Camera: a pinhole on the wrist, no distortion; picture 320 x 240 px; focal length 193.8 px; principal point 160.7 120.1 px. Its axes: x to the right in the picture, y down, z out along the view. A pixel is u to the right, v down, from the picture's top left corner.
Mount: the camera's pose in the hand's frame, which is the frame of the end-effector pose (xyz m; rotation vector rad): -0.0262 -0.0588 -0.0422 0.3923 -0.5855 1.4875
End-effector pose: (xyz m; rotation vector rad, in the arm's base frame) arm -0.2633 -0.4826 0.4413 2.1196 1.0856 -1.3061
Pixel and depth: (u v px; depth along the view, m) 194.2 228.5 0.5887
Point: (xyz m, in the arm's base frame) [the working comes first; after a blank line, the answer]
In the camera's frame: 0.1018 0.3293 0.5887

-0.8603 -0.7842 0.6182
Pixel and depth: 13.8 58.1 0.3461
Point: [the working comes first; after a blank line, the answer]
In the camera's frame: -0.2623 -0.1107 0.3461

-0.6851 -0.2389 0.3795
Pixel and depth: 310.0 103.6 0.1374
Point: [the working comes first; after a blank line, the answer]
In the camera's frame: 0.1059 -0.0117 0.1374

-0.3870 -0.5537 0.4112
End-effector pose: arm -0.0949 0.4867 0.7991 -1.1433 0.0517 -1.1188
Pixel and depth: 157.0 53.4 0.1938
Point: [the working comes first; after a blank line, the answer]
In the camera's frame: -0.0037 -0.0667 0.1938

-0.1429 0.5619 0.9949
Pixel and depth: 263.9 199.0 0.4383
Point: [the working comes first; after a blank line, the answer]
In the camera's frame: 0.2334 0.1784 0.4383

-0.0679 0.9734 0.9603
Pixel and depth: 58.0 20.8 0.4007
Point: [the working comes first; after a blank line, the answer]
In the camera's frame: -0.2123 -0.2053 0.4007

-0.2550 0.5280 1.2979
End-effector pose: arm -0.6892 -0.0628 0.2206 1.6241 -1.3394 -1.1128
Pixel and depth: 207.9 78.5 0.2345
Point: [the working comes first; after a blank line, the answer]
In the camera's frame: 0.0571 -0.0503 0.2345

-0.8113 -0.0328 0.0165
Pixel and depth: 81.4 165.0 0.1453
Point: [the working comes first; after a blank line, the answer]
In the camera's frame: -0.0595 0.0337 0.1453

-0.6645 0.0459 0.0454
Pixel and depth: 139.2 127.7 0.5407
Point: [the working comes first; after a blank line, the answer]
In the camera's frame: -0.0600 0.0212 0.5407

-0.8871 0.1178 -0.2736
